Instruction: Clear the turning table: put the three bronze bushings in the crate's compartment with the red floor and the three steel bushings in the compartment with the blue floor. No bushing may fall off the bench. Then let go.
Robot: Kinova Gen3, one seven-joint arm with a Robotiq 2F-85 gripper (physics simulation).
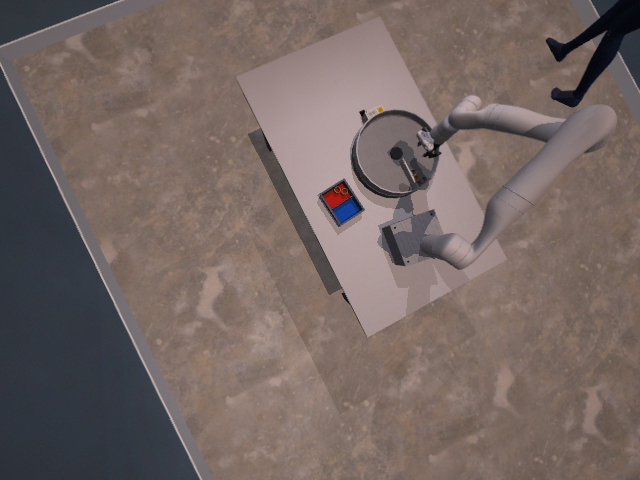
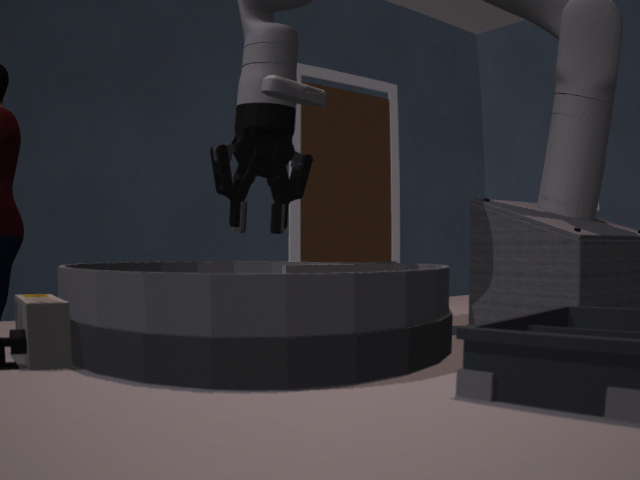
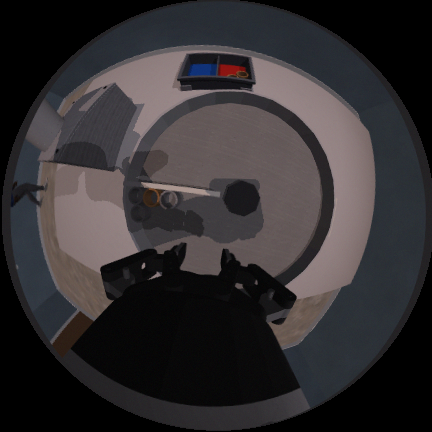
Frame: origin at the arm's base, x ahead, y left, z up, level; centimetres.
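Where they show: gripper, fingertip midpoint: (image 1: 421, 150) (image 2: 258, 233) (image 3: 203, 252); arm's base, link origin: (image 1: 430, 244) (image 2: 565, 212).
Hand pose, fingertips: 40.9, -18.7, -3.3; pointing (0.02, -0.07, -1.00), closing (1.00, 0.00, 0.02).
Observation:
Things, the pixels of their top centre, and the offset from my fingertips, as dx, dy, dz. "spot": a spot on its surface instead.
- dark ring-shaped bushing, top centre: (image 3: 134, 195) -13.4, +5.8, -4.7
- crate, top centre: (image 2: 599, 319) (image 3: 217, 62) (image 1: 342, 202) -4.9, +43.4, -7.5
- red compartment, surface spot: (image 3: 232, 69) (image 1: 330, 199) spot: -0.8, +47.3, -11.9
- blue compartment, surface spot: (image 3: 201, 70) (image 1: 342, 213) spot: -9.5, +44.7, -11.9
- pale bar, surface spot: (image 3: 180, 189) (image 1: 408, 169) spot: -4.9, +7.7, -3.8
- dark hub, top centre: (image 3: 242, 198) (image 1: 396, 152) +5.4, +7.9, -6.4
- small white box, top centre: (image 2: 39, 298) (image 1: 375, 111) +28.7, +8.2, -6.7
My gripper (image 1: 431, 152) (image 2: 260, 219) (image 3: 203, 252) is open and empty, above the turning table (image 1: 377, 144) (image 2: 248, 304) (image 3: 270, 140). Beside the pale bar on the table, a bronze bushing (image 3: 151, 197) stands between a steel bushing (image 3: 169, 199) and a dark ring-shaped bushing (image 3: 136, 195); another dark bushing (image 3: 139, 214) is near the rim. Shadow hides the dark ones' colour. In the crate (image 1: 329, 211) (image 2: 542, 366) (image 3: 215, 82), two bronze bushings, one (image 1: 337, 189) (image 3: 232, 76) and another (image 1: 344, 191) (image 3: 242, 74), lie in the red compartment (image 1: 333, 199) (image 3: 232, 69). No bushing shows in the blue compartment (image 1: 346, 211) (image 3: 201, 70).
The pale bar (image 1: 407, 169) (image 3: 180, 189) runs from the dark hub (image 1: 395, 152) (image 3: 241, 198) towards the raised rim. A small white box (image 2: 46, 330) stands beside the table. The arm's grey pedestal (image 1: 413, 235) (image 2: 522, 263) (image 3: 100, 125) stands nearby. A person (image 2: 7, 175) is beyond the bench.

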